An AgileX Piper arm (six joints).
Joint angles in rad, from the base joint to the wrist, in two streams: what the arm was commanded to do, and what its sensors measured. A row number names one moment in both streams.
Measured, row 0:
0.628 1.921 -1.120 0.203 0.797 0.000
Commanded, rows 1 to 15:
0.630 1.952 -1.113 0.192 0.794 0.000
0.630 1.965 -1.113 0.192 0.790 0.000
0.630 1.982 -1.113 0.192 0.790 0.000
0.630 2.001 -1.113 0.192 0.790 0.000
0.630 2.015 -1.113 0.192 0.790 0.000
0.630 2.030 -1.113 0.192 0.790 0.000
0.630 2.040 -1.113 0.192 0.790 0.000
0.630 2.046 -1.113 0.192 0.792 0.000
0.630 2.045 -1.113 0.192 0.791 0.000
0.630 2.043 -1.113 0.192 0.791 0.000
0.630 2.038 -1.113 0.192 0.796 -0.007
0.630 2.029 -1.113 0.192 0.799 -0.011
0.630 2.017 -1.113 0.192 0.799 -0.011
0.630 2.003 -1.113 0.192 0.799 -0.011
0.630 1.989 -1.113 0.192 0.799 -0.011
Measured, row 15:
0.628 1.989 -1.135 0.204 0.784 0.000
